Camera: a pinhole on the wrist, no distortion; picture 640 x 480 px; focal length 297.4 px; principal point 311.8 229.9 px. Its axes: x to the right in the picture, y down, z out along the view. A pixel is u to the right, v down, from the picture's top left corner.
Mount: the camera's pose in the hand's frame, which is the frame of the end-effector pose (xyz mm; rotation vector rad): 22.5 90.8 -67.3 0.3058 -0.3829 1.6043
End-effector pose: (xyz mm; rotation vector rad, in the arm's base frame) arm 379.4 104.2 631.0 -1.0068 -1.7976 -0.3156
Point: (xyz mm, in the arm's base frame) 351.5 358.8 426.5
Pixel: 566 280
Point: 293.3 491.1 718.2
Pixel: outside the picture
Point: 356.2 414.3 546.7
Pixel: 587 125
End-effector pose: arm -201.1 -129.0 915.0 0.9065 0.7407 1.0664
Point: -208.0 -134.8 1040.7
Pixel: 531 324
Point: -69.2 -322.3 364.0
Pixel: outside the picture
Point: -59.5 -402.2 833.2
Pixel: 182 439
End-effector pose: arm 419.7 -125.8 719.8 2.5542 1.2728 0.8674
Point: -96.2 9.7 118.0
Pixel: 43 449
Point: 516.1 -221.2 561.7
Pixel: 421 364
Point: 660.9 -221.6 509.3
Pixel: 509 276
